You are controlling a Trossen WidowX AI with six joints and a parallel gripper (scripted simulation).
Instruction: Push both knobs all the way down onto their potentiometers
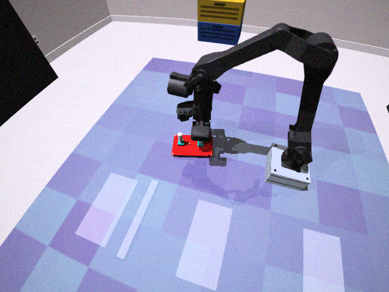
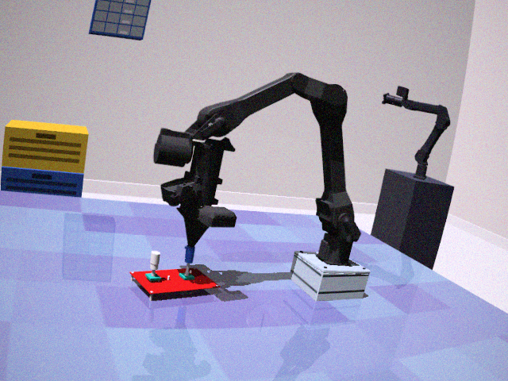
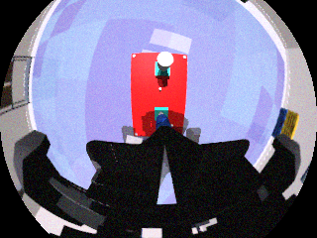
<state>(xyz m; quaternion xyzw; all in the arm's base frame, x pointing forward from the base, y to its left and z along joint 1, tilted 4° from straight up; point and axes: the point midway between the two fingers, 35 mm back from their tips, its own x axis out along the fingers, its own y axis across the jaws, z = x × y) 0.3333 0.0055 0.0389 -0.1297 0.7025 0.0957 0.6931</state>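
The potentiometer with white knob is 70 mm ahead of my gripper tip, 40 mm below it and 30 mm to the left of it. Also, from my gripper tip: potentiometer with blue knob (40 mm below).
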